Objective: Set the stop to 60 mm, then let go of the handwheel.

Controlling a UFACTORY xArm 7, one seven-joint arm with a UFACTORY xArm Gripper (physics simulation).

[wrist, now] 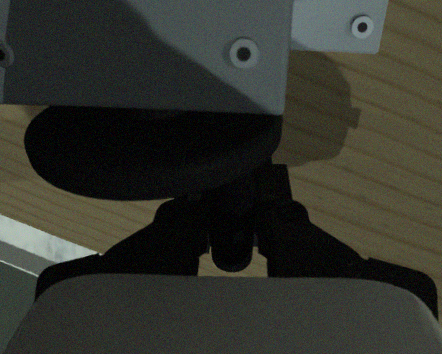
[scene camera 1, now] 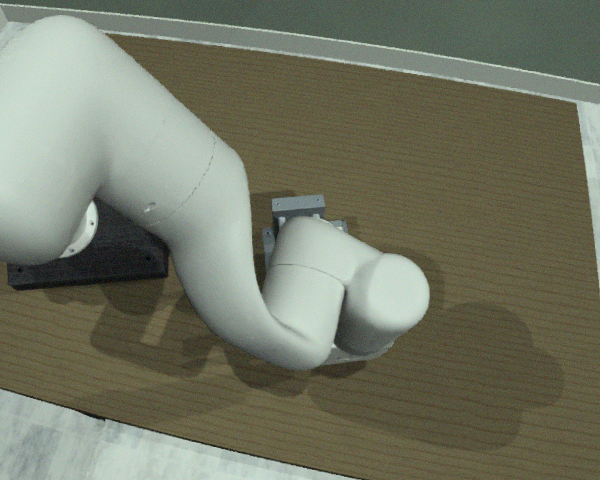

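Places are measured from the arm's base along level axes (x ahead, y left, z up), in metres.
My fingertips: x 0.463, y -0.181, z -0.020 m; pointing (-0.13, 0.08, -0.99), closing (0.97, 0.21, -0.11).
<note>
Behind a point stands the place of what it marks.
The black handwheel (wrist: 135, 155) @(x 0.440, y -0.149, z 0.044 m) shows in the wrist view below the grey end block (wrist: 200, 85) @(x 0.452, y -0.131, z 0.034 m) of the stop device. Its dark crank handle (wrist: 232, 255) @(x 0.470, y -0.191, z 0.027 m) points down toward the gripper's body. My gripper (wrist: 235, 163) @(x 0.463, y -0.181, z -0.020 m) is shut on this handle, with one dark finger on each side and the handle's rounded end showing between them. In the scene view, part of the grey device (scene camera 1: 298, 205) @(x 0.398, y 0.036, z 0.034 m) shows behind the arm, which hides the handwheel and the fingers. The stop and any scale cannot be made out in either view.
The arm (scene camera 1: 215, 250) @(x 0.361, y -0.233, z 0.379 m) reaches over the wooden table (scene camera 1: 450, 175) @(x 0.682, y 0.195, z -0.066 m) from the left. Its dark base plate (scene camera 1: 125, 255) @(x 0.116, y -0.043, z -0.026 m) lies left of the device. A light grey plate (wrist: 335, 30) @(x 0.494, y -0.120, z -0.056 m) with a screw hole sits beside the end block. A pale rail (scene camera 1: 350, 50) runs behind the table.
</note>
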